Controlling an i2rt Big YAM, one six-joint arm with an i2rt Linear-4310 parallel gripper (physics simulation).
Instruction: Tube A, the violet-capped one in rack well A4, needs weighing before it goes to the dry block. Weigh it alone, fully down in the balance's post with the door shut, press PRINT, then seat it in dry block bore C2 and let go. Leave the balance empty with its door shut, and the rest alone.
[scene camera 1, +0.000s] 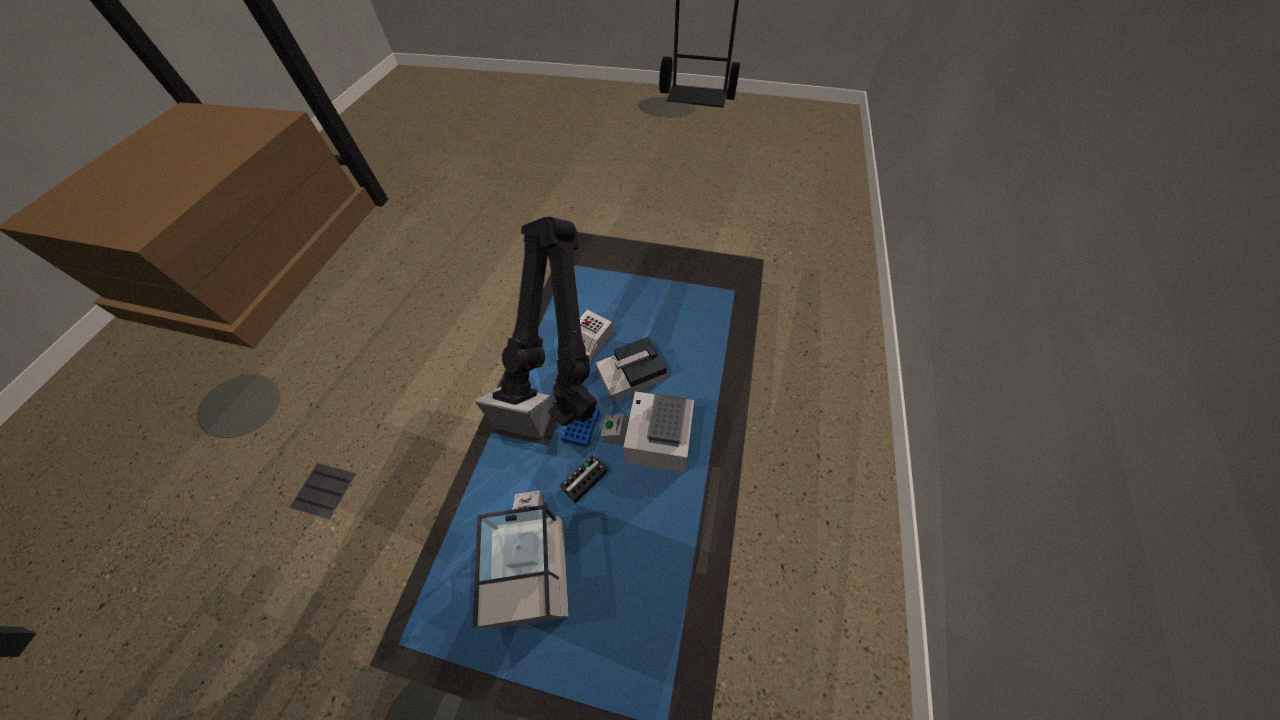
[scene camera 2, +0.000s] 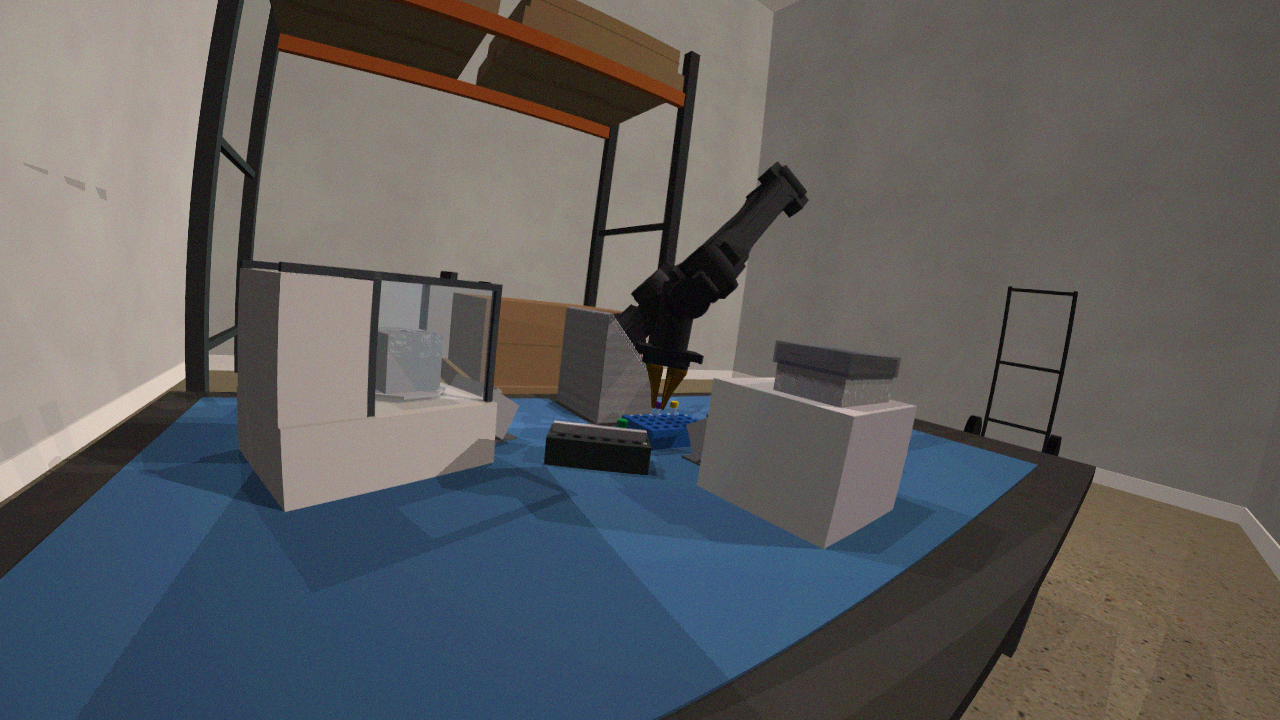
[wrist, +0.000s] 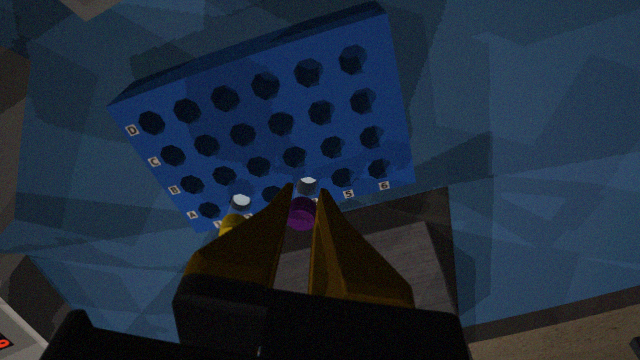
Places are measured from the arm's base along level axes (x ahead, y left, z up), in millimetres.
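Pixels of known places: gripper, fingertip midpoint: (scene camera 1: 571, 422) (scene camera 2: 657, 408) (wrist: 305, 195); arm's base, origin of the base link: (scene camera 1: 515, 396) (scene camera 2: 613, 345).
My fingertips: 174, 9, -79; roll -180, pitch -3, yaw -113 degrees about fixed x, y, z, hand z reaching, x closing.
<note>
For each thing: its top centre in the pictures, then the offset to it from my fingertips, as dx, dy, dz. "pt": a spot on its surface instead.
- violet-capped tube, middle of its top: (wrist: 305, 222) (scene camera 2: 656, 401) -7, +1, +10
- blue rack, middle of its top: (wrist: 269, 146) (scene camera 2: 669, 420) (scene camera 1: 580, 422) +21, +13, -15
- balance, middle of its top: (scene camera 2: 410, 267) (scene camera 1: 510, 541) +49, -389, +177
- dry block, middle of its top: (scene camera 2: 796, 341) (scene camera 1: 644, 412) +231, +42, +145
- yellow-capped tube, middle of its top: (wrist: 232, 237) (scene camera 2: 674, 401) -10, +38, +9
- black strip rack, middle of its top: (scene camera 2: 600, 426) (scene camera 1: 582, 475) +102, -146, +3
- small green-topped device, surface spot: (scene camera 1: 613, 427) pt +137, +17, +24
- dark-lidded device, middle of its top: (scene camera 1: 630, 358) +106, +249, +57
- keypad device, middle of its top: (scene camera 1: 587, 328) -90, +337, +25
The violet-capped tube (scene camera 2: 658, 405) (wrist: 301, 214) stands upright in the front row of the blue rack (scene camera 1: 580, 431) (scene camera 2: 657, 436) (wrist: 310, 136), at well A4; the number there is partly covered. My gripper (scene camera 2: 662, 408) (wrist: 305, 195) points down over it, its two amber fingers close together and shut on the violet cap. The fingertips are hidden in scene camera 1. The balance (scene camera 1: 520, 598) (scene camera 2: 331, 358) has a glass-sided chamber with a pale block inside; I cannot tell whether its door is shut. The dry block (scene camera 1: 666, 419) (scene camera 2: 836, 360) is a grey block with bores on a white housing.
A yellow-capped tube (scene camera 2: 674, 405) (wrist: 231, 224) stands near the left finger. A black strip rack (scene camera 1: 583, 478) (scene camera 2: 597, 447) lies between blue rack and balance. A small green-topped device (scene camera 1: 613, 427), a dark-lidded device (scene camera 1: 637, 365) and a keypad device (scene camera 1: 593, 328) stand nearby.
</note>
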